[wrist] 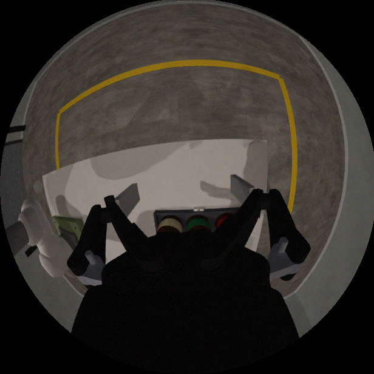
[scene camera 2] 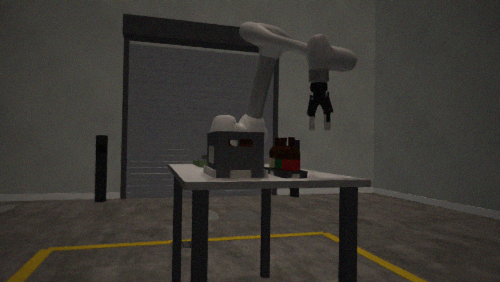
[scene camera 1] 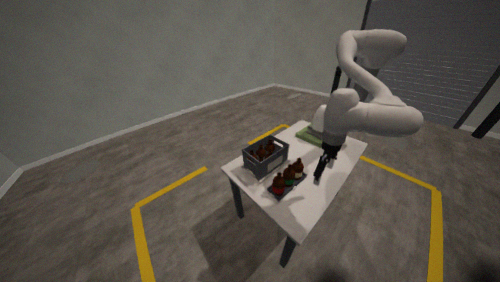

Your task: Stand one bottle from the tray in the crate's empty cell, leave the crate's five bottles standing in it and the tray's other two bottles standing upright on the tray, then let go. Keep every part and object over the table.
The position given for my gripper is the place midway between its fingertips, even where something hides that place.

Note:
I see my gripper (scene camera 2: pixel 319 129).
My gripper is seen too in the wrist view (wrist: pixel 183 187).

